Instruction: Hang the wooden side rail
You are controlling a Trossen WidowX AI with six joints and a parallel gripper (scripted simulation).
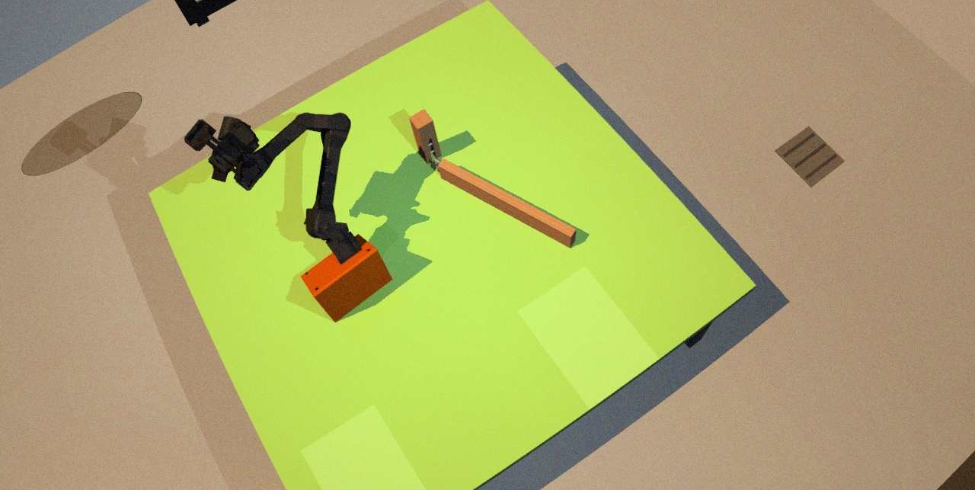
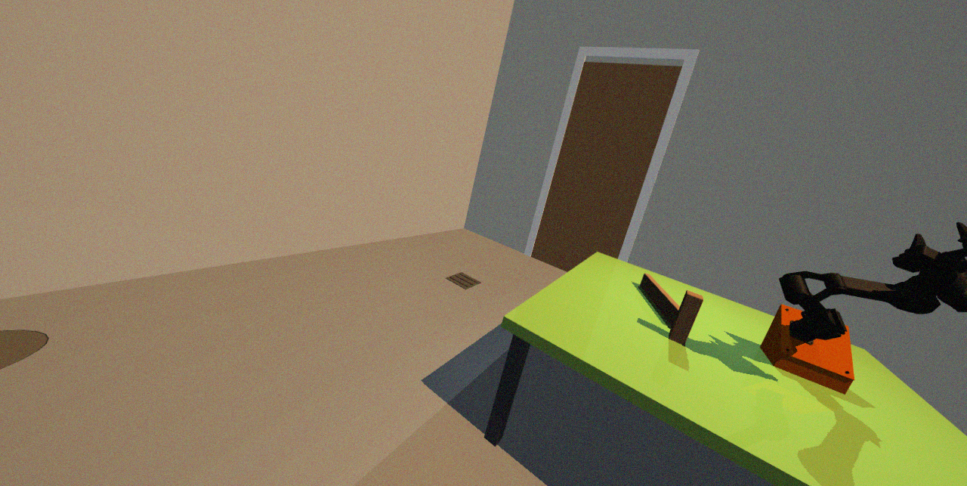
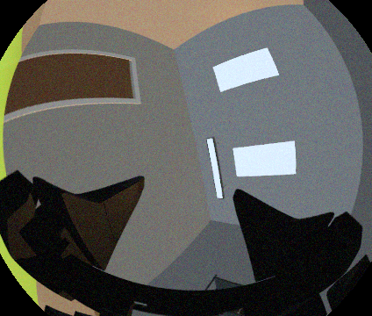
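The headboard post is 48 cm ahead of my gripper tip, 7 cm to the left of it and 49 cm below it.
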